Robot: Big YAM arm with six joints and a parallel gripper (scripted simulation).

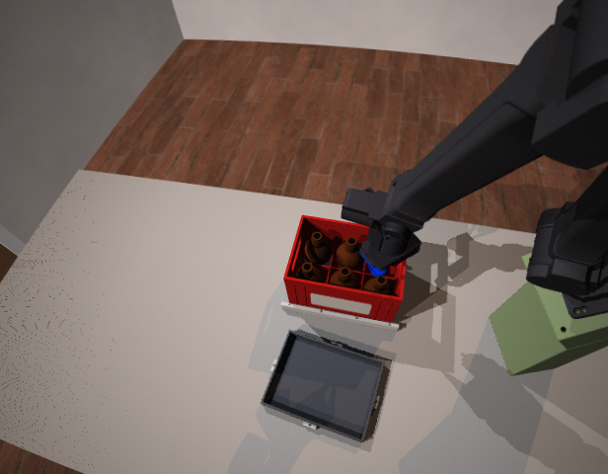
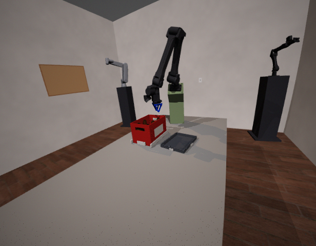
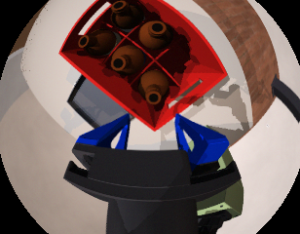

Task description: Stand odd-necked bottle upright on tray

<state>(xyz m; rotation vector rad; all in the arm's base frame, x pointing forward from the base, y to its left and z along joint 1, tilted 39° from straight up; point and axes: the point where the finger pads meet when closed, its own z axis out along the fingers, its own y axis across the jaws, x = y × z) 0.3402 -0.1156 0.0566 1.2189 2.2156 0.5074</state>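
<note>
My hand is 15 cm above the crate, 7 cm short of it and 6 cm to the left of it. Round my hand: dark grey tray 22 cm below, 21 cm to the left, 13 cm ahead; brown bottle 17 cm ahead, 15 cm below, 3 cm to the right.
</note>
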